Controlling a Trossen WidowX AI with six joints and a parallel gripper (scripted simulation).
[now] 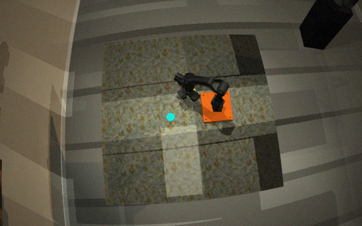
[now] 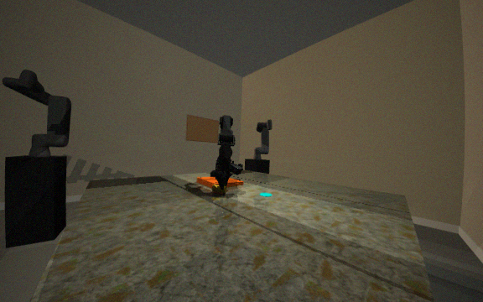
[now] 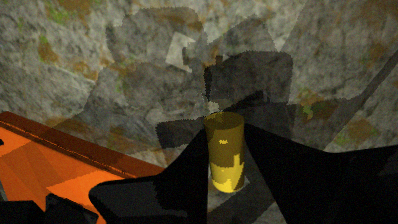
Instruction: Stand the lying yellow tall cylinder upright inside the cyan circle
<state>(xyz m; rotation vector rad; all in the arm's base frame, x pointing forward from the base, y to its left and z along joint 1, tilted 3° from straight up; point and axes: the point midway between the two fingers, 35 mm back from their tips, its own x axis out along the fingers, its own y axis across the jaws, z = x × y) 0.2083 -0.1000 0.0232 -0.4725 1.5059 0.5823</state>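
Right now my gripper tip is 17 cm to the right of the cyan circle, 12 cm short of it and 2 cm above it. Also, from my gripper tip: yellow cylinder (2 cm behind, 1 cm to the right).
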